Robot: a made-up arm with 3 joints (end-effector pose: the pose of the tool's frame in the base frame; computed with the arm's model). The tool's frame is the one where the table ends. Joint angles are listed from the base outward.
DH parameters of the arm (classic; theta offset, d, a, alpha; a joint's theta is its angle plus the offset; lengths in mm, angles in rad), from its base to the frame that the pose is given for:
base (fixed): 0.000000 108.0 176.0 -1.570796
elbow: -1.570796 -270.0 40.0 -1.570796
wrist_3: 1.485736 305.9 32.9 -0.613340
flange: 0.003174 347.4 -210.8 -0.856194
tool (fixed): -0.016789 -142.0 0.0 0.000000
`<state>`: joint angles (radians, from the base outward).
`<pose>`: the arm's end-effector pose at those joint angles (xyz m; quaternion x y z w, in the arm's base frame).
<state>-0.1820 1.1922 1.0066</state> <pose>0.8056 -0.3165 0.2750 -0.2501 0.5327 0.6141 0.5258</pose>
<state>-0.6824 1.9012 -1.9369</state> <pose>0.3972 0.0604 0.4360 -0.6808 0.2643 -0.5218 0.4410</pose>
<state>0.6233 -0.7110 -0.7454</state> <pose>0.4247 -0.2753 -0.3639 0.7816 -0.2008 0.1756 0.5639</pose>
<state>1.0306 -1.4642 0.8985</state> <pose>0.5323 -0.2265 -0.4332 0.6598 -0.5791 0.1159 0.4646</pose>
